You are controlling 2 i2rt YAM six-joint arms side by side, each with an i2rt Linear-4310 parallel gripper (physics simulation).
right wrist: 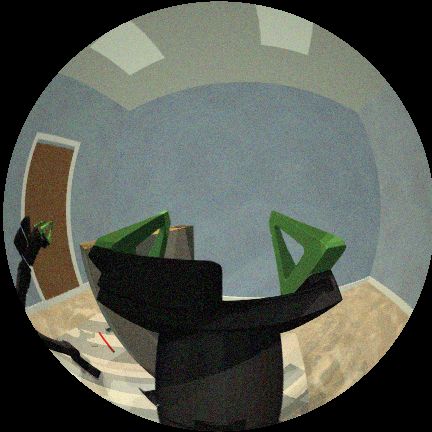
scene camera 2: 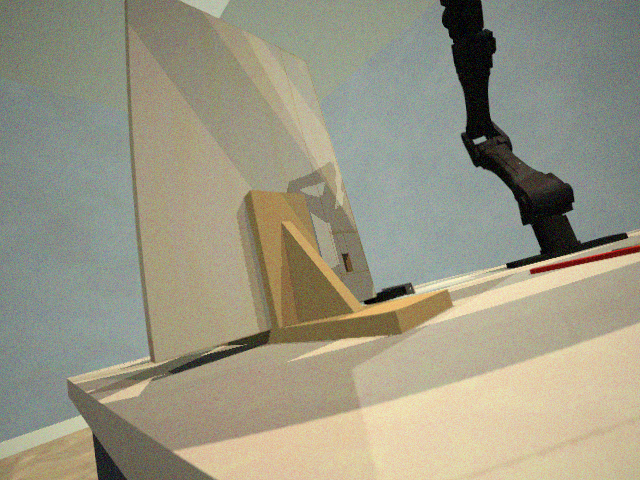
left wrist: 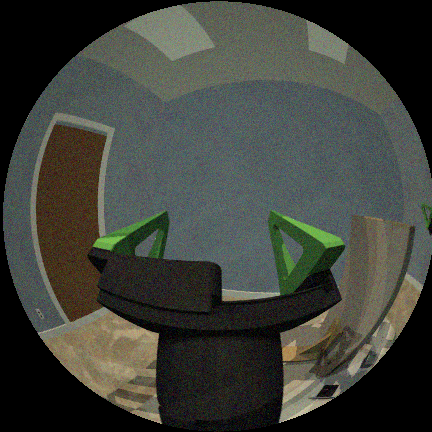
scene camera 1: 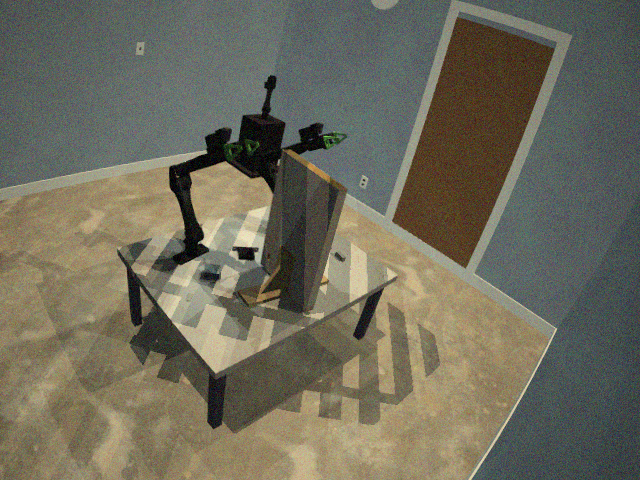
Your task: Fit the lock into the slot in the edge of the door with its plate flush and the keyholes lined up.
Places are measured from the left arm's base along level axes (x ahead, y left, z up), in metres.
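Pixels of known places: left gripper, between the fingertips: [right wrist: 48, 221] [left wrist: 218, 215] [scene camera 1: 343, 137]; right gripper, between the fingertips: [right wrist: 219, 216] [scene camera 1: 250, 146]; left arm's base, origin of its link: [scene camera 2: 562, 254]; right arm's base, origin of its link: [scene camera 1: 190, 254].
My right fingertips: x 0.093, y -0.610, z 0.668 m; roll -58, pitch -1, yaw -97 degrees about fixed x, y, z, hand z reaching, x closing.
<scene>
For each thing: its top centre in the pictures, then the offset to it from my right fingertips. "*": a spot on its surface instead. Level surfaces: height alone.
- pale door panel, centre of its top: [right wrist: 149, 232] [scene camera 2: 230, 35] [left wrist: 377, 218] [scene camera 1: 312, 167] dx +0.212, dy +0.146, dz -0.053 m
- small opening, a spot on its surface: [scene camera 2: 346, 261] * dx +0.087, dy +0.217, dz -0.570 m
- black T-shaped piece, centre of its top: [scene camera 2: 382, 289] [scene camera 1: 246, 250] dx -0.076, dy +0.234, dz -0.642 m
- table, height of its surface: dz -0.668 m
- small dark piece, centre of its top: [scene camera 1: 340, 254] dx +0.305, dy +0.585, dz -0.646 m
- red strip, centre of its top: [scene camera 2: 613, 251] [right wrist: 105, 340] dx +0.181, dy +0.561, dz -0.662 m
The pale door panel [scene camera 1: 302, 227] [scene camera 2: 180, 206] [left wrist: 375, 280] stands upright on the table in tan wooden supports. A small opening [scene camera 2: 346, 261] shows low in its face near the right edge in scene camera 2; I cannot make out the edge slot clearly. A black T-shaped piece [scene camera 1: 245, 252] [left wrist: 327, 391], which looks like the lock with its plate, lies on the table to the left of the door in scene camera 1. My left gripper [scene camera 1: 337, 138] [left wrist: 218, 215] is open, empty and raised beside the door's top. My right gripper [scene camera 1: 241, 148] [right wrist: 219, 216] is open, empty and raised, away from the lock.
Another dark piece [scene camera 1: 210, 273] lies on the table [scene camera 1: 227, 356] near the lock. A small dark piece [scene camera 1: 339, 255] lies on the door's other side. A wooden support [scene camera 2: 356, 322] juts out from the door's foot. A red strip [scene camera 2: 584, 259] [right wrist: 106, 342] lies near the left arm's base.
</scene>
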